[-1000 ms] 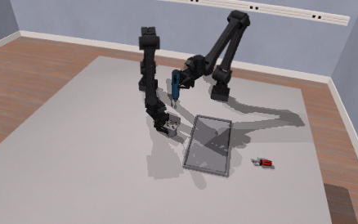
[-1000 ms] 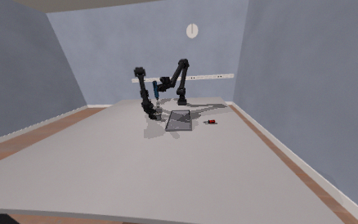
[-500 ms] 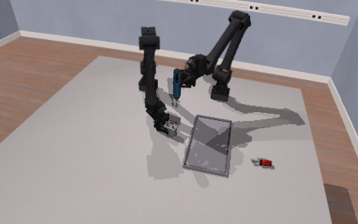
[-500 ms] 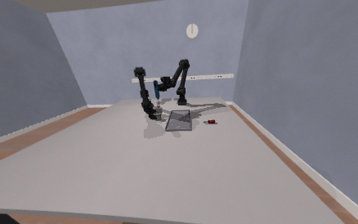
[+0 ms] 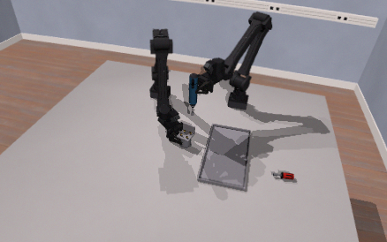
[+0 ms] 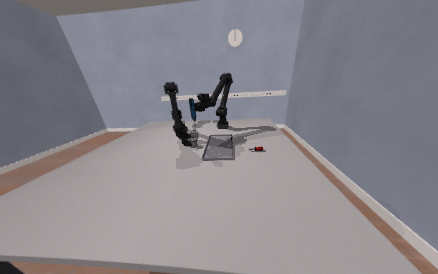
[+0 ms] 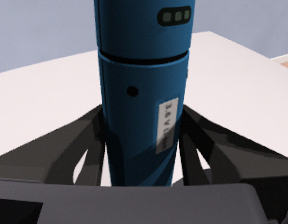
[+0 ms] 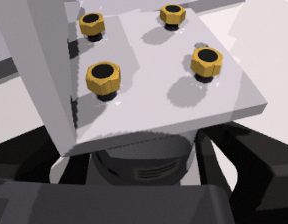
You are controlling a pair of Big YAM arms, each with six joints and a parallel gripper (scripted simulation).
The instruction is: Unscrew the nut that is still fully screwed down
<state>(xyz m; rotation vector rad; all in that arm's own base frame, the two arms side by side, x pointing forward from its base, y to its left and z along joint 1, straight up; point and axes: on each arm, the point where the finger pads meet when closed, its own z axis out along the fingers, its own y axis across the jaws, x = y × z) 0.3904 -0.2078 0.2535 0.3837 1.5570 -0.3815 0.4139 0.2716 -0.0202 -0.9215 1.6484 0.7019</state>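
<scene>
Now: the grey bracket 5 cm above my right hand. Also, from my right hand: flat grey tray (22 cm to the left, 3 cm ahead, 2 cm below); then nut (5 cm above, 2 cm to the right, 1 cm ahead); then grey tip (14 cm above, 7 cm behind, 2 cm to the left).
</scene>
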